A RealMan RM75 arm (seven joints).
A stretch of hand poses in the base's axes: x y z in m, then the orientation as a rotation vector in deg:
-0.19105, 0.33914, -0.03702, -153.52, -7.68, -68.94
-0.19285, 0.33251, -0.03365, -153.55, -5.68, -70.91
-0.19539, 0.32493, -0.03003, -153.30, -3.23, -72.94
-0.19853, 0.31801, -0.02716, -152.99, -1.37, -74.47
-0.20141, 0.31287, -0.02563, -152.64, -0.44, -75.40
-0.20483, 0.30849, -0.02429, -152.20, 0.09, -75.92
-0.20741, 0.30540, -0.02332, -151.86, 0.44, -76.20
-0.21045, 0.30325, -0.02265, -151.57, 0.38, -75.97
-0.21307, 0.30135, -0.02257, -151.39, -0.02, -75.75
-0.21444, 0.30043, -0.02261, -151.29, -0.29, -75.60
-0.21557, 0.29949, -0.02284, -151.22, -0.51, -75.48
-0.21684, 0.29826, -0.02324, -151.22, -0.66, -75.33
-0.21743, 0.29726, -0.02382, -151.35, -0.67, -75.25
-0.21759, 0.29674, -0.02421, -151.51, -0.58, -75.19
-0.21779, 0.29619, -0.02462, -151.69, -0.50, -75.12
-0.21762, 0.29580, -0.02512, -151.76, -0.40, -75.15
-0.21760, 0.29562, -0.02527, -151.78, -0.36, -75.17
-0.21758, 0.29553, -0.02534, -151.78, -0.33, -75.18
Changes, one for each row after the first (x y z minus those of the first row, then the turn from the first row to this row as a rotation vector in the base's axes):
-0.00180, -0.00663, 0.00337, -0.04, -1.09, -1.65
-0.00434, -0.01421, 0.00699, 0.22, -2.25, -3.49
-0.00748, -0.02113, 0.00986, 0.49, -3.16, -4.84
-0.01036, -0.02627, 0.01139, 0.72, -3.76, -5.49
-0.01378, -0.03065, 0.01273, 1.05, -4.16, -5.78
-0.01636, -0.03374, 0.01370, 1.33, -4.39, -5.94
-0.01940, -0.03589, 0.01437, 1.64, -4.33, -5.75
-0.02202, -0.03779, 0.01445, 1.76, -4.26, -5.39
-0.02339, -0.03871, 0.01441, 1.82, -4.22, -5.16
-0.02452, -0.03965, 0.01418, 1.86, -4.17, -4.97
-0.02579, -0.04088, 0.01378, 1.87, -4.09, -4.85
-0.02638, -0.04188, 0.01320, 1.79, -4.01, -4.87
-0.02654, -0.04240, 0.01281, 1.70, -3.92, -4.97
-0.02674, -0.04295, 0.01240, 1.60, -3.83, -5.06
-0.02657, -0.04334, 0.01190, 1.56, -3.82, -5.15
-0.02655, -0.04352, 0.01175, 1.54, -3.83, -5.19
-0.02653, -0.04361, 0.01168, 1.55, -3.83, -5.21

